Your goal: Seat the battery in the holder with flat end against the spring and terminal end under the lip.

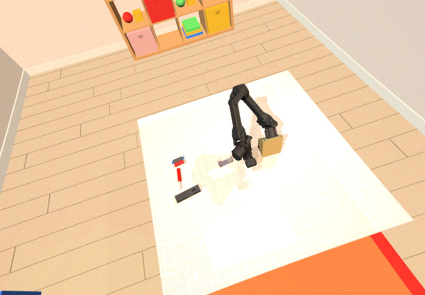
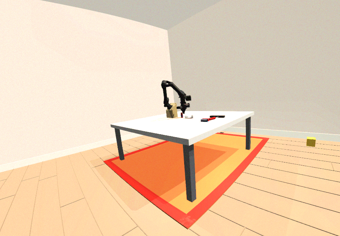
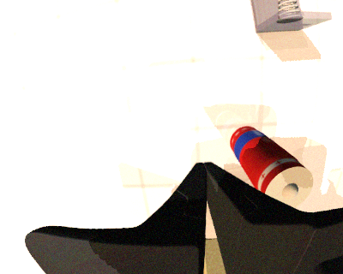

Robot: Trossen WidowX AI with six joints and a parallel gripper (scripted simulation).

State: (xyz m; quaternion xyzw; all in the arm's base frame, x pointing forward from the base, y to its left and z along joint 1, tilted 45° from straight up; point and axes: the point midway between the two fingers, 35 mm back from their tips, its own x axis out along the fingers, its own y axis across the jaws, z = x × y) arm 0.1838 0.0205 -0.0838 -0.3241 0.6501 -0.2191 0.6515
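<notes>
Right now my gripper tip is 4 cm to the left of the battery and 1 cm above it. Also, from my gripper tip: red screwdriver: 45 cm ahead, 2 cm to the left, 3 cm below; flat black bar: 41 cm ahead, 13 cm to the left, 3 cm below.
</notes>
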